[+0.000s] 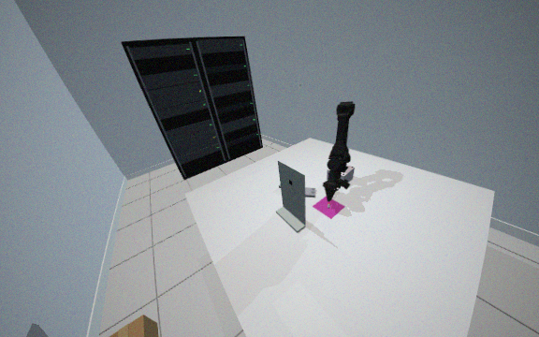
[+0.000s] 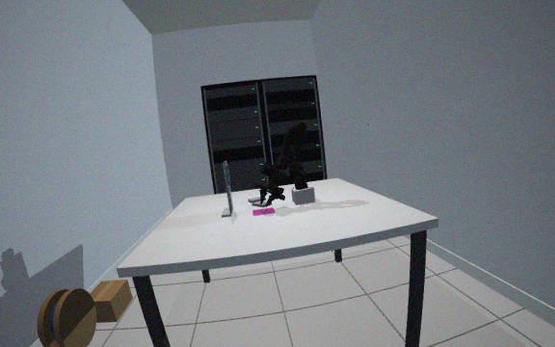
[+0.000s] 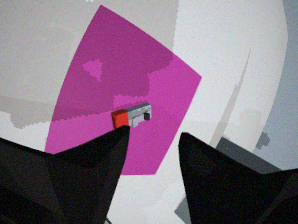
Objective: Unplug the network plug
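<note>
Now: the network plug 30 mm below my gripper tip. The rest, counted from my gripper tip: upright grey panel (180 mm ahead, 110 mm to the right, 100 mm above); then magenta marked square (30 mm below).
</note>
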